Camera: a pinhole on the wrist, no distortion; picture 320 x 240 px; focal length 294.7 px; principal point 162.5 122.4 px. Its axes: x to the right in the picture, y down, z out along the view. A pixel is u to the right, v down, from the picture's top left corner.
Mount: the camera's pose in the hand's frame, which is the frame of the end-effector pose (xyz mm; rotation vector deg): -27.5 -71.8 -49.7 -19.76 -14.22 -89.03
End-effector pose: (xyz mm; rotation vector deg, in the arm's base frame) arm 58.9 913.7 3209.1 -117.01 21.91 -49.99
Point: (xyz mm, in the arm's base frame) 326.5 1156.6 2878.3
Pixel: 158 71
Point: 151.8 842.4 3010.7
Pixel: outside the picture
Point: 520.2 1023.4 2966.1
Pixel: 156 198
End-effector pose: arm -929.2 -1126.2 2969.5 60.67 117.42 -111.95
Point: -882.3 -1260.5 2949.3
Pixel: 73 27
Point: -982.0 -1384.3 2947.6
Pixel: 199 82
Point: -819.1 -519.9 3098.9
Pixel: behind the camera
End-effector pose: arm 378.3 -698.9 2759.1 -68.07 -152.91 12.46
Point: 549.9 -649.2 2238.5
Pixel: 97 47
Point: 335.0 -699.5 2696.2
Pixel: 151 207
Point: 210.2 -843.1 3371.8
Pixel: behind the camera
